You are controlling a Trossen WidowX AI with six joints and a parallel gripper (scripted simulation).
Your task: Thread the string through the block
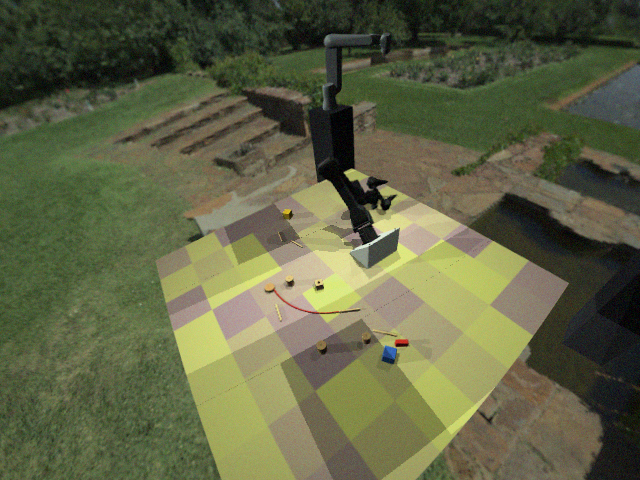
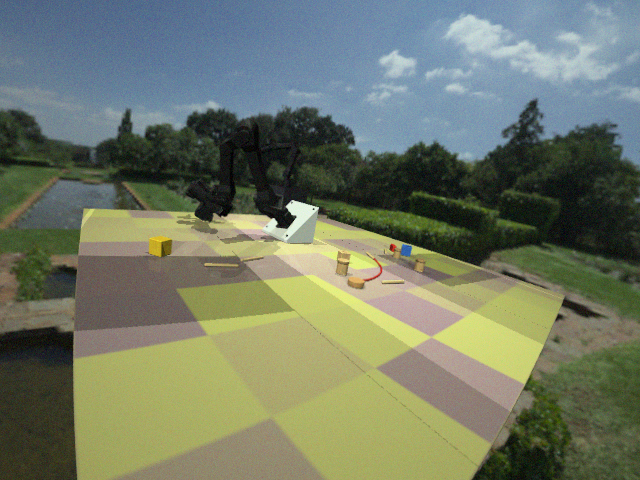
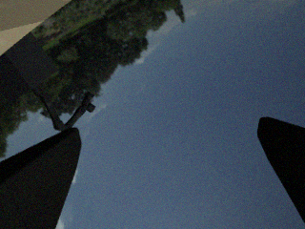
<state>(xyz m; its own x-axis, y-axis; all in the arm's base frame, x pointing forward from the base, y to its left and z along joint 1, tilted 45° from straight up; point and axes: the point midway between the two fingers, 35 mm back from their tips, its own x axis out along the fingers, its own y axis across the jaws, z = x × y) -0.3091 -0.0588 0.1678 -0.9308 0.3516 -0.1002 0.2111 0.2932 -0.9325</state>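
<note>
My gripper tip is now 71 cm short of the wooden cylinder, 3 cm to the right of it and 8 cm above it. Also, from my gripper tip: wooden block: 64 cm ahead, 13 cm to the left, 8 cm below; then round wooden button: 79 cm ahead, 1 cm to the right, 9 cm below; then yellow cube: 45 cm ahead, 34 cm to the right, 7 cm below.
</note>
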